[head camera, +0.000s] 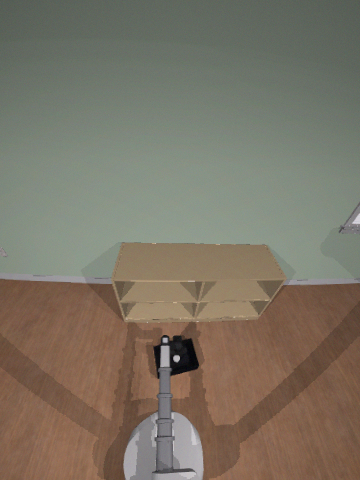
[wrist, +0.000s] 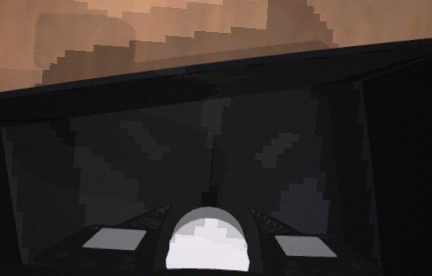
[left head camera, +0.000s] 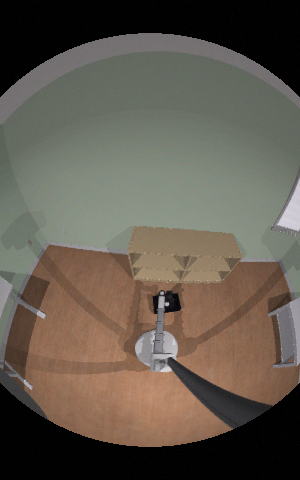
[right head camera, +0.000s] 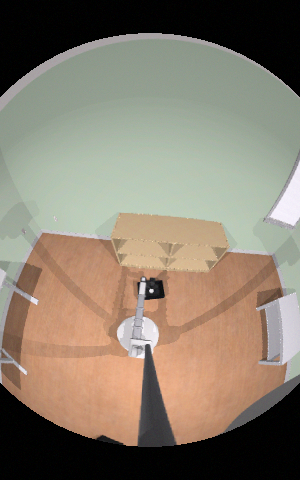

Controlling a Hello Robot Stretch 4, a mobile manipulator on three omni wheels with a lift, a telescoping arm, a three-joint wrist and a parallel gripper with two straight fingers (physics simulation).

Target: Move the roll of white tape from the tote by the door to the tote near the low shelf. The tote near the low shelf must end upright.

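Frame: origin at the robot's base, x right, y ahead, z up, level; centimetres.
Seen in the pictures: gripper, fingertip midpoint: [head camera: 176, 355] [wrist: 209, 225] [left head camera: 166, 302] [right head camera: 150, 288].
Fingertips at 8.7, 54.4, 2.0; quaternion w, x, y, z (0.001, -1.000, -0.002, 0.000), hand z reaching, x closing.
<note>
A point is followed by its place in that frame, as x, y, z.
The roll of white tape [head camera: 176, 358] {8.6, 52.2, 2.9} [left head camera: 167, 304] {9.8, 51.3, 2.6} [right head camera: 151, 291] {9.6, 50.9, 2.6} [wrist: 207, 245] {8.7, 53.5, 2.9} is between the two fingers of my gripper. My gripper [wrist: 209, 225] {8.7, 54.4, 2.0} is shut on it. In the wrist view the tote's dark inside surrounds the fingers and the tape, so they are low over or inside it; the exact height is hard to tell. The black tote [head camera: 190, 365] {19.4, 48.4, -2.4} [left head camera: 176, 308] {21.4, 47.9, -2.6} [right head camera: 160, 295] {20.9, 48.2, -2.6} [wrist: 280, 65] {11.4, 63.4, 6.4} stands upright on the floor in front of the low shelf [head camera: 200, 262] {24.9, 99.1, 58.2} [left head camera: 185, 242] {21.1, 98.9, 58.2} [right head camera: 170, 230] {22.6, 97.5, 58.2}, turned slightly. The tote by the door cannot be made out.
The low shelf has open compartments facing my base [head camera: 185, 450] {10.7, 2.6, 18.7} and stands against the green wall [head camera: 180, 150] {7.0, 124.7, 127.5}. A white piece of furniture [right head camera: 290, 327] {187.9, -22.1, 42.2} stands at the right side of the room. Pale legs [left head camera: 30, 307] of another piece show at the left side.
</note>
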